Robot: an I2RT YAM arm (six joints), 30 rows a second.
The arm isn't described. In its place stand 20 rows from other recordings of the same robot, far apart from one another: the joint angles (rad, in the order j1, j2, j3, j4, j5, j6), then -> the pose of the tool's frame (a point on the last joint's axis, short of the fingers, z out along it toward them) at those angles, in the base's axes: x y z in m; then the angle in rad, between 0 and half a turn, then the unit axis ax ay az.
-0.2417 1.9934 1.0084 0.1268 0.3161 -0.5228 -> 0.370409, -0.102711, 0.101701, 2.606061, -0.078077, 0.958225, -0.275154
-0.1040 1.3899 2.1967 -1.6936 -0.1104 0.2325 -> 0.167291, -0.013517, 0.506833, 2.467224, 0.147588, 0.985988, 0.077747
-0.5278 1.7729 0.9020 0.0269 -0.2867 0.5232 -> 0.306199, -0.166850, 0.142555, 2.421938, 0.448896, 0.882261, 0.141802
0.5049 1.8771 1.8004 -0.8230 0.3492 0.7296 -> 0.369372, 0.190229, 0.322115, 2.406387, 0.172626, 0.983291, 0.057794
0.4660 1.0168 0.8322 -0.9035 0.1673 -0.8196 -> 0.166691, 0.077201, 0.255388, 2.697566, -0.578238, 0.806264, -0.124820
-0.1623 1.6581 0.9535 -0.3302 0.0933 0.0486 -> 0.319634, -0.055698, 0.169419, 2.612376, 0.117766, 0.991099, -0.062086
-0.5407 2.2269 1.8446 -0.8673 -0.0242 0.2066 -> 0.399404, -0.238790, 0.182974, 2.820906, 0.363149, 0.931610, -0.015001
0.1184 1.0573 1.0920 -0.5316 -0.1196 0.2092 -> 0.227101, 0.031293, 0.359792, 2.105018, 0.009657, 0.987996, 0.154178
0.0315 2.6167 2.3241 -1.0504 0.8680 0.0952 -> 0.522857, -0.010702, 0.138075, 2.882151, 0.077120, 0.907054, -0.413890
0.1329 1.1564 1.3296 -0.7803 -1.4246 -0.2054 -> 0.203216, 0.062702, 0.411306, 2.380340, -0.443180, 0.657156, 0.609703
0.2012 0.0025 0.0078 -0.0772 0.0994 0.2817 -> 0.108309, 0.018485, 0.167598, 1.674917, 0.085117, 0.981509, 0.171447
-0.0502 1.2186 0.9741 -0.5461 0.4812 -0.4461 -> 0.254269, -0.029273, 0.285178, 2.524060, -0.092159, 0.943111, -0.319450
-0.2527 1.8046 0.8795 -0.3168 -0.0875 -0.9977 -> 0.302744, -0.074961, 0.107151, 2.824533, -0.370000, 0.926993, -0.061506
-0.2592 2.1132 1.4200 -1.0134 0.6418 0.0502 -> 0.351397, -0.115226, 0.127634, 2.947567, -0.125325, -0.943191, 0.307708
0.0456 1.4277 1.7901 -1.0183 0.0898 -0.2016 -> 0.276768, 0.009434, 0.451009, 2.237659, -0.100963, 0.991435, -0.082846
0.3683 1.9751 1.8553 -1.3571 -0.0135 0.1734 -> 0.358582, 0.138895, 0.277392, 3.054735, -0.097594, 0.995044, 0.019071
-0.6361 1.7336 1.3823 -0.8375 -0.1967 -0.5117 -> 0.288957, -0.204746, 0.244974, 2.716408, 0.043100, 0.998826, -0.022105
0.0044 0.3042 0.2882 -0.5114 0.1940 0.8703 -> 0.108207, -0.006387, 0.193826, 2.129125, 0.464042, 0.872458, 0.153238
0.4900 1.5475 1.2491 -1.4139 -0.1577 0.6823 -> 0.218188, 0.122716, 0.254683, 2.936892, -0.101538, -0.994476, -0.026612
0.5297 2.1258 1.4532 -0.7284 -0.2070 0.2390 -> 0.347119, 0.211722, 0.124892, 3.062392, -0.152333, 0.980115, 0.127157
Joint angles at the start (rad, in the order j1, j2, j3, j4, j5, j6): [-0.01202 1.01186 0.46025 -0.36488 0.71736 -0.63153]
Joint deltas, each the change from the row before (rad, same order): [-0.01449 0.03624 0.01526 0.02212 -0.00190 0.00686]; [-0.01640 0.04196 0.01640 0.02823 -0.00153 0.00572]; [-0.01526 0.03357 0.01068 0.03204 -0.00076 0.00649]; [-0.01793 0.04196 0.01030 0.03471 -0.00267 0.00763]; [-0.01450 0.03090 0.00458 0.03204 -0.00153 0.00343]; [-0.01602 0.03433 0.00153 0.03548 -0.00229 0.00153]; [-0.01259 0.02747 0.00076 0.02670 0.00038 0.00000]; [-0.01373 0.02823 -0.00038 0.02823 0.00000 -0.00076]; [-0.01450 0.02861 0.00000 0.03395 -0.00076 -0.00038]
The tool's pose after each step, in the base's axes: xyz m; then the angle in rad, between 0 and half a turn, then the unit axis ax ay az. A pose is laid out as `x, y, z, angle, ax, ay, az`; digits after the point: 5 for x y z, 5 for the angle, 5 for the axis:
0.18743, -0.02833, 0.17997, 2.78037, -0.15613, 0.89524, -0.41733
0.19470, -0.03169, 0.17937, 2.78185, -0.14595, 0.89671, -0.41786
0.20077, -0.03502, 0.17850, 2.77707, -0.13454, 0.89778, -0.41939
0.20737, -0.03910, 0.17586, 2.77760, -0.12295, 0.89938, -0.41952
0.21204, -0.04254, 0.17324, 2.77654, -0.11404, 0.90009, -0.42052
0.21641, -0.04641, 0.16911, 2.77931, -0.10602, 0.90080, -0.42109
0.21950, -0.04958, 0.16548, 2.78479, -0.10023, 0.90096, -0.42217
0.22232, -0.05306, 0.16136, 2.79125, -0.09440, 0.90111, -0.42318
0.22548, -0.05685, 0.15751, 2.79253, -0.08712, 0.90112, -0.42472

